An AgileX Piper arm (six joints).
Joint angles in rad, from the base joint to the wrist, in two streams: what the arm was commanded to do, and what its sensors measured. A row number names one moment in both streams.
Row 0, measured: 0.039, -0.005, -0.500, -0.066, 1.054, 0.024
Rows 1 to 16, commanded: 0.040, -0.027, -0.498, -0.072, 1.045, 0.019; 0.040, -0.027, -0.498, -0.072, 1.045, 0.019; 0.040, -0.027, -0.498, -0.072, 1.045, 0.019; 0.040, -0.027, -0.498, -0.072, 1.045, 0.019; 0.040, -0.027, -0.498, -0.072, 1.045, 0.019; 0.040, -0.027, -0.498, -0.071, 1.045, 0.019; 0.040, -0.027, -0.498, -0.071, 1.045, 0.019; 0.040, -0.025, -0.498, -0.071, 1.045, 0.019; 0.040, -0.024, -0.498, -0.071, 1.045, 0.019; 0.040, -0.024, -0.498, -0.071, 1.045, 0.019; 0.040, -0.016, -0.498, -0.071, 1.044, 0.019; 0.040, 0.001, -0.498, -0.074, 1.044, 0.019; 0.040, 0.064, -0.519, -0.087, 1.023, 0.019; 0.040, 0.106, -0.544, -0.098, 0.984, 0.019; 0.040, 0.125, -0.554, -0.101, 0.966, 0.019; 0.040, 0.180, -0.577, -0.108, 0.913, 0.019
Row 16, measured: 0.039, 0.124, -0.545, -0.089, 0.992, 0.024
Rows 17 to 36, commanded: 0.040, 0.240, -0.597, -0.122, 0.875, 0.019; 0.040, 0.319, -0.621, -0.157, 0.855, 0.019; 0.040, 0.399, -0.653, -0.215, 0.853, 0.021; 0.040, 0.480, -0.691, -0.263, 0.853, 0.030; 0.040, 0.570, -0.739, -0.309, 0.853, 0.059; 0.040, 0.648, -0.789, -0.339, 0.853, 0.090; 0.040, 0.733, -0.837, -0.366, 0.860, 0.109; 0.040, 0.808, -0.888, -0.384, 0.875, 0.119; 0.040, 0.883, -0.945, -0.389, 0.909, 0.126; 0.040, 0.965, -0.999, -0.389, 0.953, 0.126; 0.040, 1.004, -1.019, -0.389, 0.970, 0.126; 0.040, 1.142, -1.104, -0.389, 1.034, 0.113; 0.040, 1.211, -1.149, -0.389, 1.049, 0.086; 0.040, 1.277, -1.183, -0.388, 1.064, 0.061; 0.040, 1.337, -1.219, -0.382, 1.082, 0.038; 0.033, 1.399, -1.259, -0.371, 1.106, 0.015; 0.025, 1.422, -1.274, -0.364, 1.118, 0.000; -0.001, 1.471, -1.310, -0.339, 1.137, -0.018; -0.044, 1.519, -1.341, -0.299, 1.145, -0.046; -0.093, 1.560, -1.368, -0.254, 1.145, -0.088
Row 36, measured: -0.038, 1.512, -1.333, -0.304, 1.130, -0.035
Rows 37 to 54, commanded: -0.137, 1.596, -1.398, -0.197, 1.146, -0.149; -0.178, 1.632, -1.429, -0.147, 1.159, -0.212; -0.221, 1.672, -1.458, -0.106, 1.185, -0.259; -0.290, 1.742, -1.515, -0.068, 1.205, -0.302; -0.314, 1.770, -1.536, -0.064, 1.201, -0.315; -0.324, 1.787, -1.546, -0.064, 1.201, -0.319; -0.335, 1.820, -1.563, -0.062, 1.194, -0.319; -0.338, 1.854, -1.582, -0.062, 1.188, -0.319; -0.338, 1.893, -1.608, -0.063, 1.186, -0.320; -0.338, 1.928, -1.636, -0.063, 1.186, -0.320; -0.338, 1.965, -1.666, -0.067, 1.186, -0.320; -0.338, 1.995, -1.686, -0.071, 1.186, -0.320; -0.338, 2.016, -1.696, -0.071, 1.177, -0.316; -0.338, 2.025, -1.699, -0.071, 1.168, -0.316; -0.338, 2.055, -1.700, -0.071, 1.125, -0.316; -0.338, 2.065, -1.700, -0.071, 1.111, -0.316; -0.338, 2.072, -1.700, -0.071, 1.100, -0.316; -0.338, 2.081, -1.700, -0.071, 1.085, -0.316
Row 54, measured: -0.332, 2.070, -1.697, -0.066, 1.110, -0.312
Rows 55 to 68, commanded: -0.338, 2.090, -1.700, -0.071, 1.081, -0.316; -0.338, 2.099, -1.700, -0.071, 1.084, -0.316; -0.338, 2.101, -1.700, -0.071, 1.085, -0.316; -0.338, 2.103, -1.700, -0.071, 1.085, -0.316; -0.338, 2.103, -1.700, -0.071, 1.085, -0.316; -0.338, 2.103, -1.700, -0.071, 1.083, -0.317; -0.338, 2.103, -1.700, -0.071, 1.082, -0.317; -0.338, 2.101, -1.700, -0.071, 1.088, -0.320; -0.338, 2.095, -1.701, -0.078, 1.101, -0.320; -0.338, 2.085, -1.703, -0.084, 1.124, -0.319; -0.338, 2.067, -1.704, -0.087, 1.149, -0.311; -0.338, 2.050, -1.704, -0.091, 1.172, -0.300; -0.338, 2.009, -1.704, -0.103, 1.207, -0.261; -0.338, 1.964, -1.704, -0.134, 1.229, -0.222
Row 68, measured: -0.332, 2.032, -1.698, -0.096, 1.182, -0.270
